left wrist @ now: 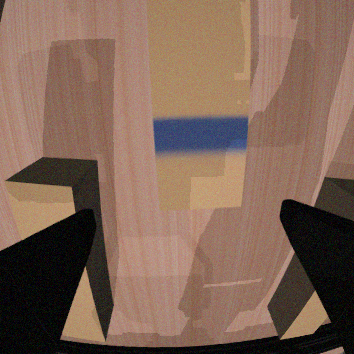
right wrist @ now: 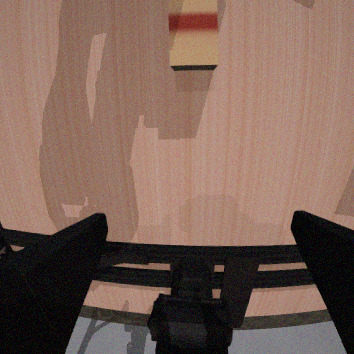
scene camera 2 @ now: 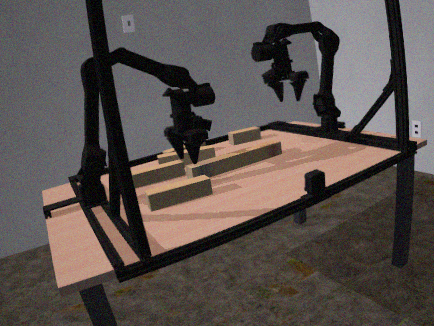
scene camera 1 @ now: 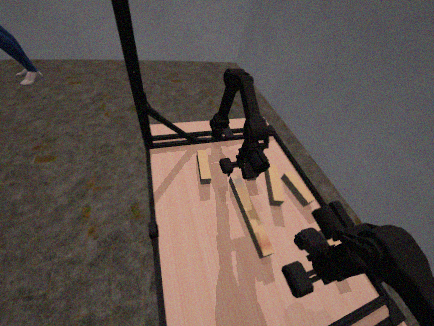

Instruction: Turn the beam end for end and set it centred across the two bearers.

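Where they show: left gripper, fingertip midpoint: [left wrist: 188,214] [scene camera 2: 188,161] [scene camera 1: 237,174]; right gripper, fingertip midpoint: [right wrist: 201,222] [scene camera 2: 289,101]; left arm's base at its link origin: [scene camera 2: 94,203] [scene camera 1: 216,134]; right arm's base at its link origin: [right wrist: 191,272] [scene camera 2: 330,131].
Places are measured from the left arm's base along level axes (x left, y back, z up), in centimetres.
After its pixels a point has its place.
Observation:
The long beam [scene camera 1: 250,215] @[x -1.0, y -49.2, z 2.5 cm] [scene camera 2: 240,160] @[x -2.4, y -46.9, z 0.3 cm] [left wrist: 200,75] @[x -0.3, y -36.5, z 2.5 cm] [right wrist: 193,47] @[x 0.0, y -62.4, z 2.5 cm] lies flat on the table, with a blue band near its left-arm end and a red band near its right-arm end. Two shorter blocks lie either side of the blue end: one [scene camera 1: 203,165] @[x -13.1, y -21.9, z 2.5 cm] [scene camera 2: 180,192] @[x -14.9, y -20.5, z 1.0 cm] [left wrist: 305,312] @[x -10.9, y -17.5, z 2.5 cm], the other [scene camera 1: 273,185] [scene camera 2: 157,173] @[x 7.4, y -22.4, z 1.0 cm] [left wrist: 42,215] @[x 8.8, y -29.5, z 2.5 cm]. Which blocks are the bearers, I cannot tell. My left gripper [scene camera 1: 240,169] @[x 0.4, y -30.5, z 4.0 cm] [scene camera 2: 189,159] @[x 0.4, y -30.5, z 4.0 cm] [left wrist: 188,214] @[x 0.4, y -30.5, z 4.0 cm] is open above the blue end. My right gripper [scene camera 1: 315,250] [scene camera 2: 290,99] @[x 0.4, y -72.2, z 15.0 cm] [right wrist: 201,222] @[x 0.4, y -72.2, z 15.0 cm] is open, high, and set back from the red end.
Another short block [scene camera 1: 297,189] [scene camera 2: 205,151] lies behind the beam in scene camera 2. A further one [scene camera 2: 245,135] @[x 24.4, y -67.1, z 1.0 cm] lies toward the right arm. A black frame edges the table, with an upright post [scene camera 1: 131,65] @[x -36.3, y -3.8, z 38.3 cm] [scene camera 2: 117,145] @[x -38.0, y -2.3, z 20.8 cm] and a small black box [scene camera 2: 315,182] @[x -38.3, y -44.7, z 1.6 cm] on the front rail.

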